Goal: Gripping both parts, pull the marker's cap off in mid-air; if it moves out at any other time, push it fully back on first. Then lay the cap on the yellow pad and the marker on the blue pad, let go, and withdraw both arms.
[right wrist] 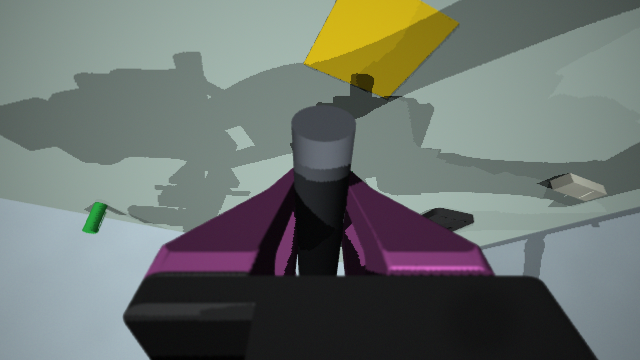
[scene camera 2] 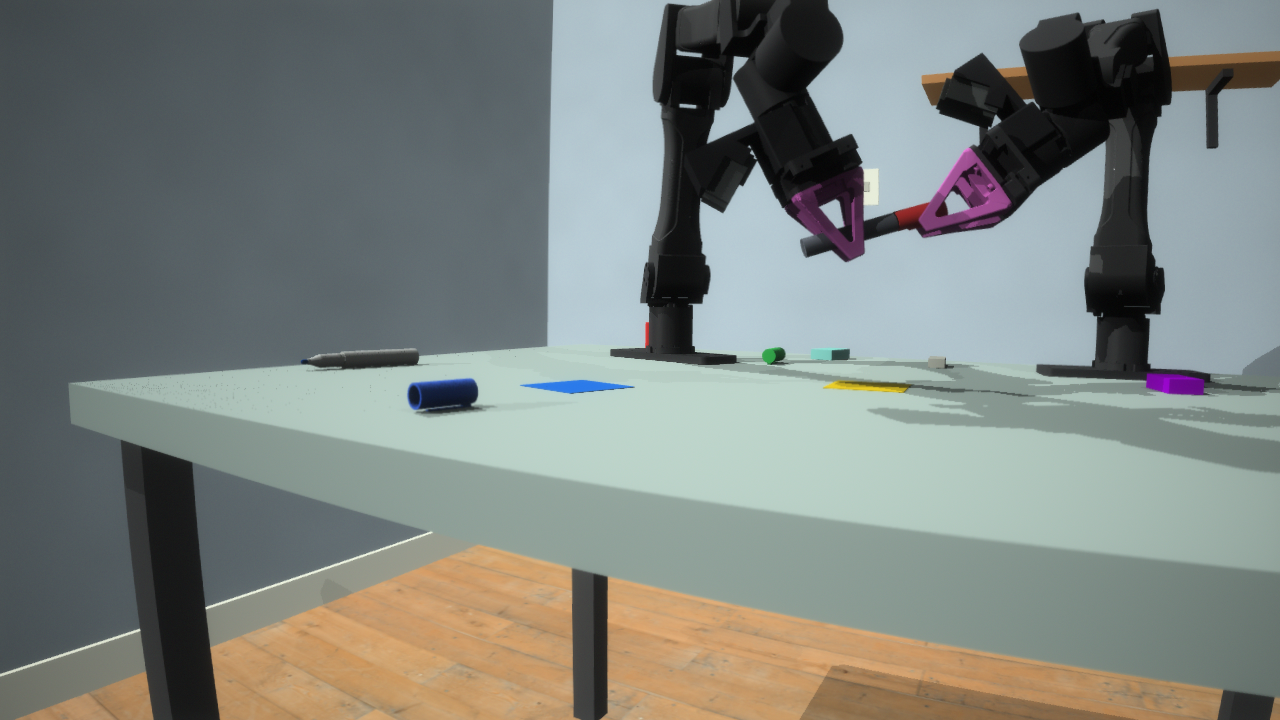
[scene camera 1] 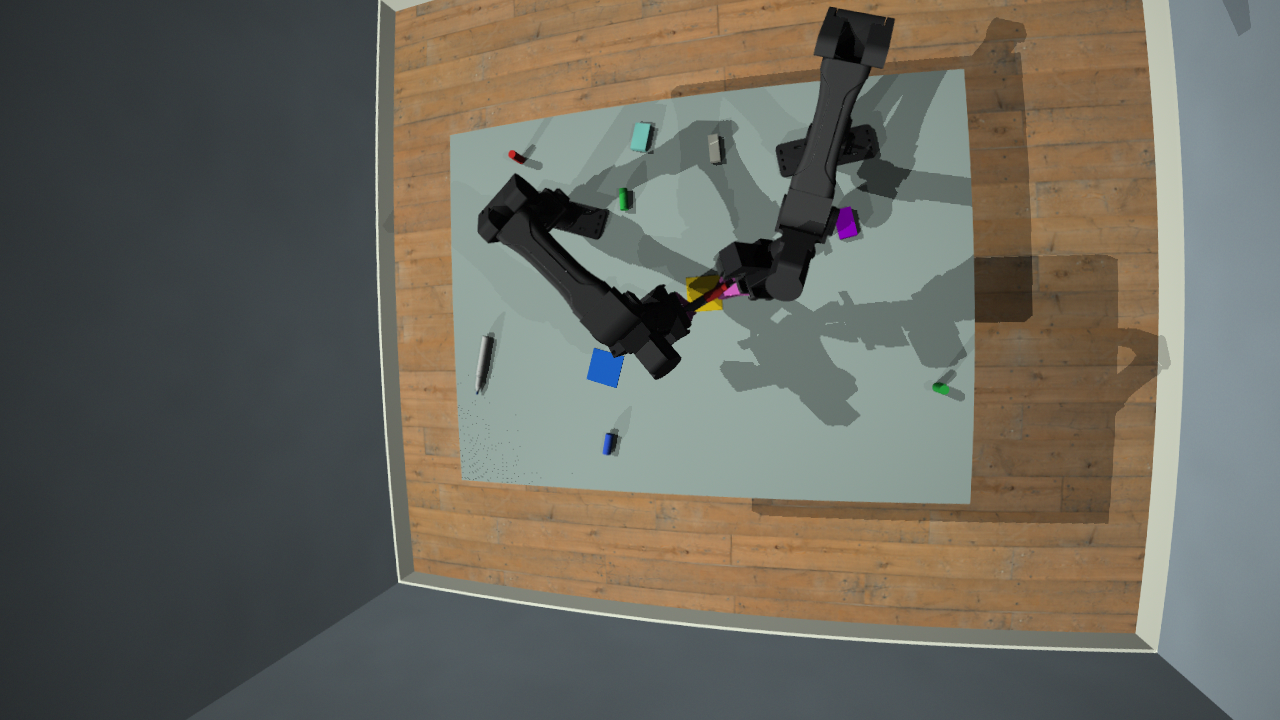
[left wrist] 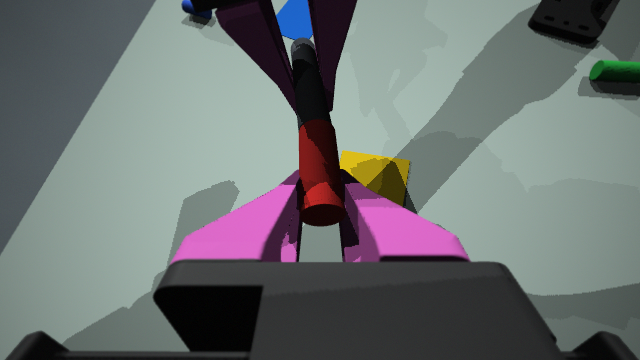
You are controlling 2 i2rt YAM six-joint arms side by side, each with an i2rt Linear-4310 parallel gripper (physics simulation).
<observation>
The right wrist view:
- my right gripper: 320, 179
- white block: 570, 184
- dark grey marker: 323, 136
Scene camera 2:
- my left gripper: 920, 229
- my right gripper: 855, 258
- purple block: 1168, 383
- dark grey marker: 885, 224
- blue pad: 578, 386
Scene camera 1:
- my left gripper: 718, 293
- my right gripper: 691, 309
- yellow pad: 696, 286
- blue pad: 604, 368
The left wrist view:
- my left gripper: 320, 179
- my right gripper: 315, 111
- dark grey marker: 311, 103
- yellow pad: 386, 176
</observation>
